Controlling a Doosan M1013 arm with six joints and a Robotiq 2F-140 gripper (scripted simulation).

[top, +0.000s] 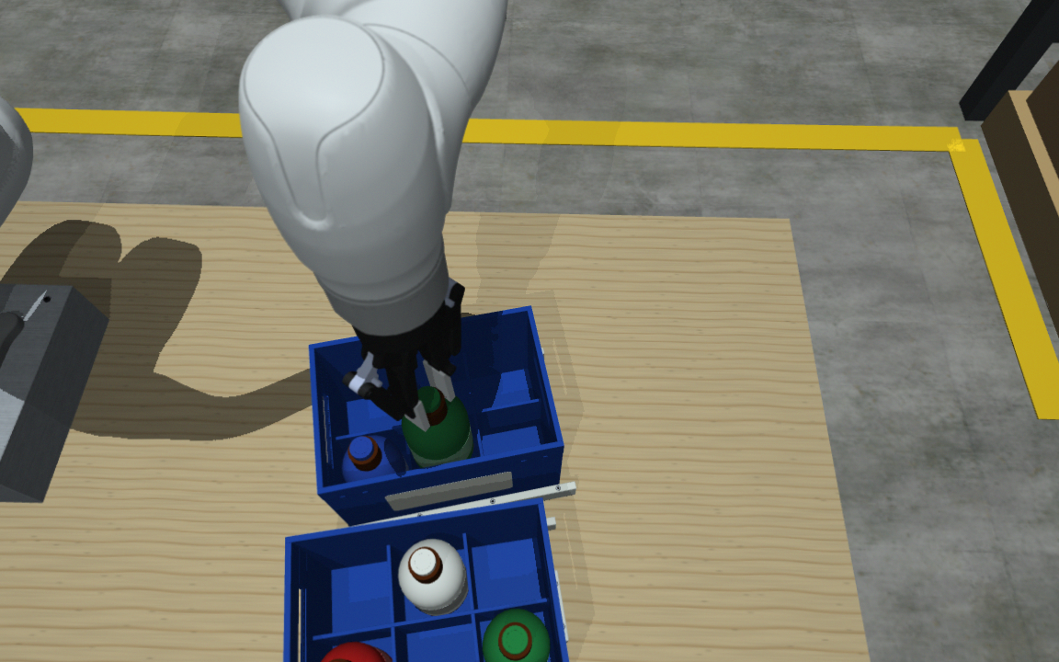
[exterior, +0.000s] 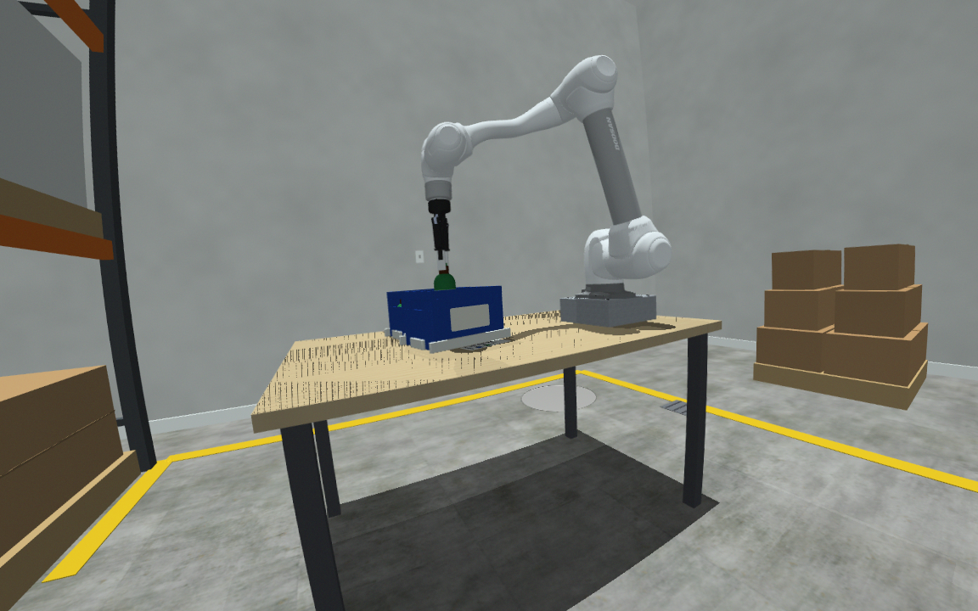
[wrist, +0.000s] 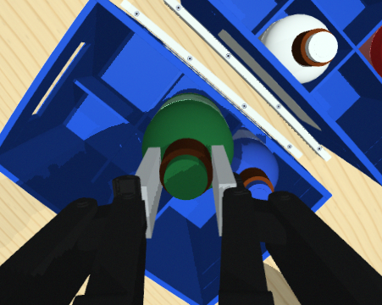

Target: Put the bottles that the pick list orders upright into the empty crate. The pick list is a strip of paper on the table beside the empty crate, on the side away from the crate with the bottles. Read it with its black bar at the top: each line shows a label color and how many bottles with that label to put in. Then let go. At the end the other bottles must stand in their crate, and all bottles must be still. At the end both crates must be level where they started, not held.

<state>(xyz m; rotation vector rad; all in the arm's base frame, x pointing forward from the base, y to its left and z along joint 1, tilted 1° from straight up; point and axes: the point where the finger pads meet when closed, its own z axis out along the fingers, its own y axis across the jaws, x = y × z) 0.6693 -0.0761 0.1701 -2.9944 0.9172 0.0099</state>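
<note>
The blue bottle is 9 cm behind my hand, 2 cm to the right of it and 18 cm below it. Also, from my hand: pick list 6 cm behind, 17 cm to the left, 27 cm below; white bottle 14 cm to the right, 18 cm below; red bottle 8 cm behind, 25 cm to the right, 18 cm below.
</note>
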